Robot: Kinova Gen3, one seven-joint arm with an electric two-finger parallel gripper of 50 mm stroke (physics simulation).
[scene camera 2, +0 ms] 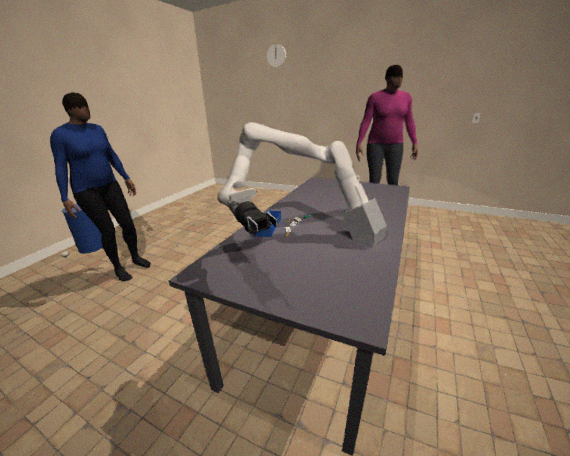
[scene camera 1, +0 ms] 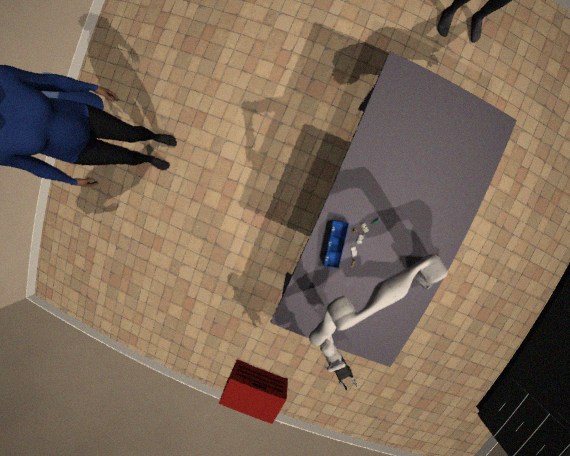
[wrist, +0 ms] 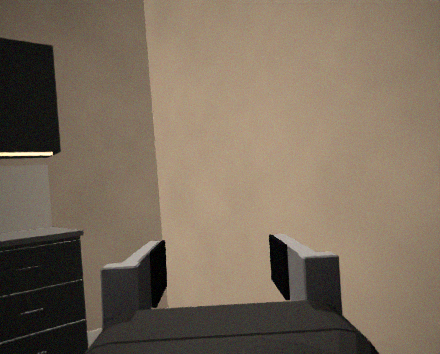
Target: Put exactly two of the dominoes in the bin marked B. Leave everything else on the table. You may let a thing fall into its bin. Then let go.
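Pixels of known places: gripper, between the fingertips: (scene camera 2: 267,225) (scene camera 1: 351,387) (wrist: 218,260); arm's base, origin of its link: (scene camera 2: 358,205).
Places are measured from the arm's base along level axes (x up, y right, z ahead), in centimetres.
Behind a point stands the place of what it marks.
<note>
A blue bin tray (scene camera 1: 326,243) @(z 49.7, x -12.7, y -16.6 cm) (scene camera 2: 265,232) @(z 39.3, x -13.6, y -25.7 cm) with three compartments stands near the table's long edge. Small white marks show along it, too small to read, so I cannot tell which is B. Small white pieces that look like dominoes lie on the table beside it: one (scene camera 1: 354,251) @(z 33.7, x -15.5, y -12.7 cm) (scene camera 2: 288,230) @(z 32.4, x -15.5, y -14.5 cm), a middle one or pair (scene camera 1: 360,239) @(z 34.8, x -15.5, y -5.3 cm) (scene camera 2: 293,224) @(z 34.2, x -15.5, y -6.6 cm), and more white (scene camera 1: 365,228) @(z 35.9, x -15.6, y 1.3 cm) (scene camera 2: 297,219) @(z 35.9, x -15.4, y 0.4 cm) farther along. The inside of the compartments shows blue in scene camera 1. My gripper (scene camera 1: 351,386) @(z 2.9, x 15.9, y -68.5 cm) (scene camera 2: 263,220) @(z 2.9, x 15.9, y -68.5 cm) (wrist: 218,260) @(z 2.9, x 15.9, y -68.5 cm) is open and empty, beyond the table's short edge, pointing away from the bins.
A green piece (scene camera 1: 375,220) @(z 33.7, x -15.3, y 7.9 cm) (scene camera 2: 307,216) @(z 33.0, x -15.4, y 7.2 cm) and two small brownish pieces, one (scene camera 1: 353,263) @(z 30.2, x -15.5, y -18.7 cm) (scene camera 2: 287,234) @(z 29.9, x -15.2, y -19.2 cm) and another (scene camera 1: 354,230) @(z 40.5, x -15.4, y -2.9 cm), lie near the white ones on the table (scene camera 1: 430,150) @(z 28.5, x -16.2, y 57.1 cm) (scene camera 2: 320,280) @(z -2.3, x -16.2, y -44.4 cm). A red cabinet (scene camera 1: 254,395) stands on the floor. Two people stand off the table.
</note>
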